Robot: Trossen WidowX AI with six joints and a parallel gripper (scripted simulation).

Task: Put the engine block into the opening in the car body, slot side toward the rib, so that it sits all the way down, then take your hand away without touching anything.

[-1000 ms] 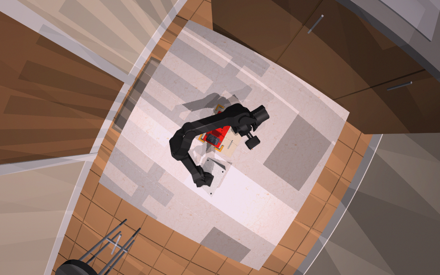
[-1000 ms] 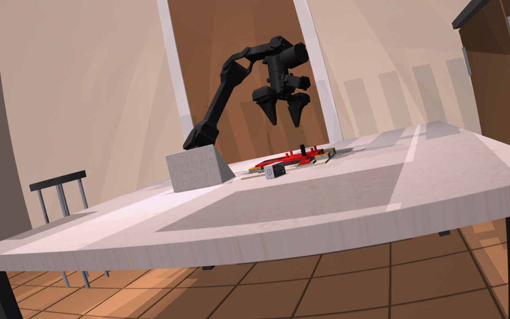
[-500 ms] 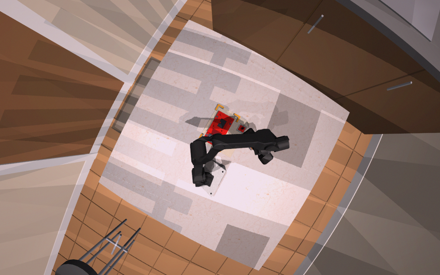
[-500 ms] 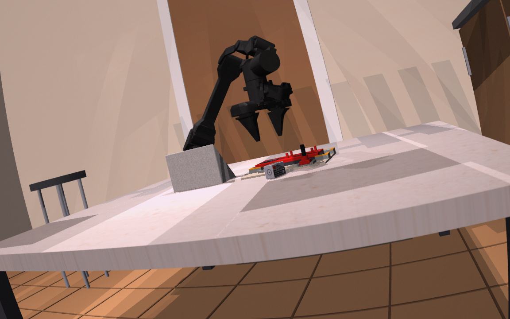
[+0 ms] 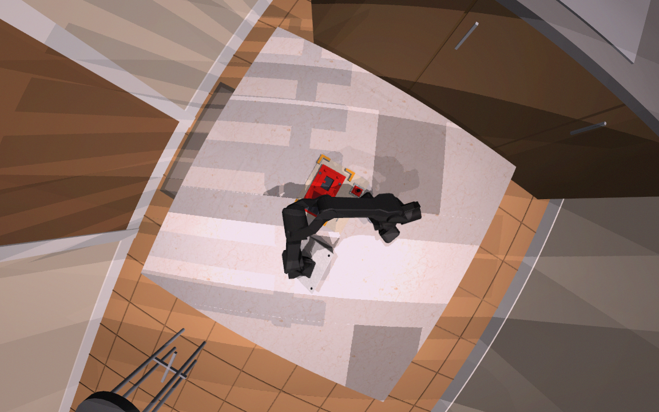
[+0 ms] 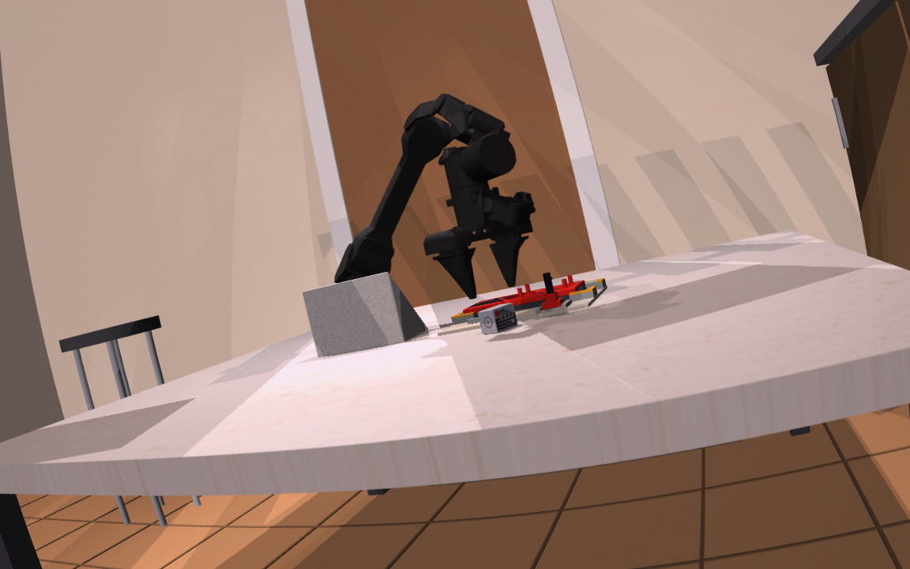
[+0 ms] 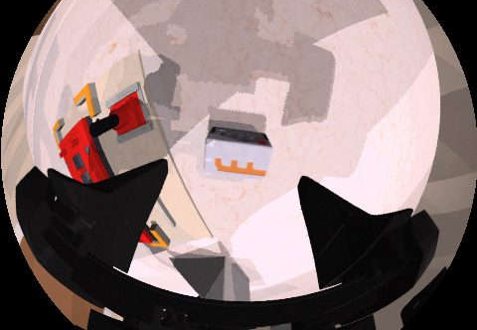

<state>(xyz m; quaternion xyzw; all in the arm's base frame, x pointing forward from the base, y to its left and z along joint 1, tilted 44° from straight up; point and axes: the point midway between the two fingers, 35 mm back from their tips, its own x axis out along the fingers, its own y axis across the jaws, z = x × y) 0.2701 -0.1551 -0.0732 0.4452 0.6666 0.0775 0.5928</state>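
The engine block lies 4 cm below my gripper tip.
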